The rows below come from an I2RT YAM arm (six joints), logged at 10 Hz.
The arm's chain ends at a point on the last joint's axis. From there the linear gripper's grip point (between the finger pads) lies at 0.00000 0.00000 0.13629 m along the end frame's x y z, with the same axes.
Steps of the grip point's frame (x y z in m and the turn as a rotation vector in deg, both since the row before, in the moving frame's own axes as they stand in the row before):
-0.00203 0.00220 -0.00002 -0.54 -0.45 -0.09
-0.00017 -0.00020 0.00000 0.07 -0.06 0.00
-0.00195 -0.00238 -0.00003 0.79 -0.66 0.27
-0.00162 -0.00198 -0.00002 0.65 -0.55 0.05
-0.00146 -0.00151 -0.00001 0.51 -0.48 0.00
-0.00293 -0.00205 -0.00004 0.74 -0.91 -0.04
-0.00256 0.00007 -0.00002 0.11 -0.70 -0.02
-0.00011 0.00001 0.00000 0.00 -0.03 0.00
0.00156 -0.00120 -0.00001 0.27 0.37 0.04
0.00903 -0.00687 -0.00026 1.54 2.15 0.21
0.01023 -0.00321 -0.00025 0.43 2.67 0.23
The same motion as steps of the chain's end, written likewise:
-0.00096 0.00091 -0.00001 -0.54 -0.45 -0.09
-0.00003 -0.00003 0.00000 0.07 -0.06 0.00
-0.00038 -0.00050 -0.00001 0.79 -0.66 0.27
-0.00031 -0.00043 0.00000 0.65 -0.55 0.05
-0.00032 -0.00030 0.00000 0.51 -0.48 0.00
-0.00076 -0.00029 -0.00001 0.74 -0.91 -0.04
-0.00089 0.00033 -0.00001 0.11 -0.70 -0.02
-0.00004 0.00001 0.00000 0.00 -0.03 0.00
0.00068 -0.00056 -0.00001 0.27 0.37 0.04
0.00391 -0.00322 -0.00011 1.54 2.15 0.21
0.00388 -0.00220 -0.00010 0.43 2.67 0.23

